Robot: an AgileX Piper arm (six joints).
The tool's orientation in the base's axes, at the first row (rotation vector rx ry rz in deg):
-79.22, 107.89, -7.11
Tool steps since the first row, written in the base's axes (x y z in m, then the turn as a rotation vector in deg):
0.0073, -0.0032, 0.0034, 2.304, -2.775, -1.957
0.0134, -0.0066, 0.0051, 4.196, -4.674, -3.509
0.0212, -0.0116, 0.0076, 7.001, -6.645, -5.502
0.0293, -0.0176, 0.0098, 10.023, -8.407, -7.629
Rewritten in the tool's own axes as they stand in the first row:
0.0002, -0.0086, 0.0011, 3.135, -1.916, 1.829
0.0015, -0.0155, 0.0026, 5.359, -3.363, 3.426
0.0036, -0.0247, 0.0041, 7.782, -5.322, 5.879
0.0067, -0.0345, 0.0055, 10.076, -7.296, 8.636

